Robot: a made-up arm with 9 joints.
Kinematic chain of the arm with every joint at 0, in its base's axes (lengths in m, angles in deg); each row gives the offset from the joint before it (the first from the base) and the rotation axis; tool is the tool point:
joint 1: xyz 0 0 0.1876 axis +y
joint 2: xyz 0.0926 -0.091 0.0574 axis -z
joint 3: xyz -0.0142 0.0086 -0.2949 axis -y
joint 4: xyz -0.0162 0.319 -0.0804 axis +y
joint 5: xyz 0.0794 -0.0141 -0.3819 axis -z
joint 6: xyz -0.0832 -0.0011 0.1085 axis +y
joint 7: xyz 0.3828 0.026 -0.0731 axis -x
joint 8: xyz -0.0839 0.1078 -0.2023 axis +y
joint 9: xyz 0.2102 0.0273 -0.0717 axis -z
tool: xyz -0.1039 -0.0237 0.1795
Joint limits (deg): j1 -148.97..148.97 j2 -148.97..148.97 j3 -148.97..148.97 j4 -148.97..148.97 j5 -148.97..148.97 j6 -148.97..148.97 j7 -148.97..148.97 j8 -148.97..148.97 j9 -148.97..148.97
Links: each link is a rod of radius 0.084 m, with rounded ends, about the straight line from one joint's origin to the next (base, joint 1, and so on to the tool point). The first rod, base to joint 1, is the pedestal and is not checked.
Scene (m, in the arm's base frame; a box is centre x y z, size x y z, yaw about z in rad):
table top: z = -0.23
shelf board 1: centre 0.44 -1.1 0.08 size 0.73 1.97 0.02 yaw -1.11
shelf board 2: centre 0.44 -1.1 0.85 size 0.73 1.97 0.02 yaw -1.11
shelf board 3: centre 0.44 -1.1 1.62 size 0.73 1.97 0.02 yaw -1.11
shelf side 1: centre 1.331 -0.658 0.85 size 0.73 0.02 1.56 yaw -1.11
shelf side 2: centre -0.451 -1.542 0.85 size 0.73 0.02 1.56 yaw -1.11
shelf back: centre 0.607 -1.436 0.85 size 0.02 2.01 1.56 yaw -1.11
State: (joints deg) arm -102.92 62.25 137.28 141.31 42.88 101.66 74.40 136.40 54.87
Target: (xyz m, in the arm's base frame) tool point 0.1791 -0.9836 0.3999
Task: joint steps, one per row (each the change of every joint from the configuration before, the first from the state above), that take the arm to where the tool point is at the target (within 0.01 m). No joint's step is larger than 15 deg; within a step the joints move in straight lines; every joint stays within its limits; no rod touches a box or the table.
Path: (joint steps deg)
1: 12.18 8.54 5.84 -14.17 -8.12 -14.34 6.99 -9.99 -5.26
2: 12.18 8.53 5.85 -14.17 -8.12 -14.33 7.00 -10.00 -5.27
3: -5.99 4.25 0.00 -12.12 0.60 -5.18 -5.22 -0.64 1.53
4: -5.99 4.25 0.00 -12.11 0.60 -5.17 -5.22 -0.65 1.53
5: -6.00 4.26 0.00 -12.12 0.60 -5.17 -5.21 -0.65 1.53
6: -5.99 4.25 0.00 -12.12 0.61 -5.18 -5.22 -0.65 1.53
7: -5.99 4.25 0.00 -12.12 0.60 -5.17 -5.21 -0.64 1.53

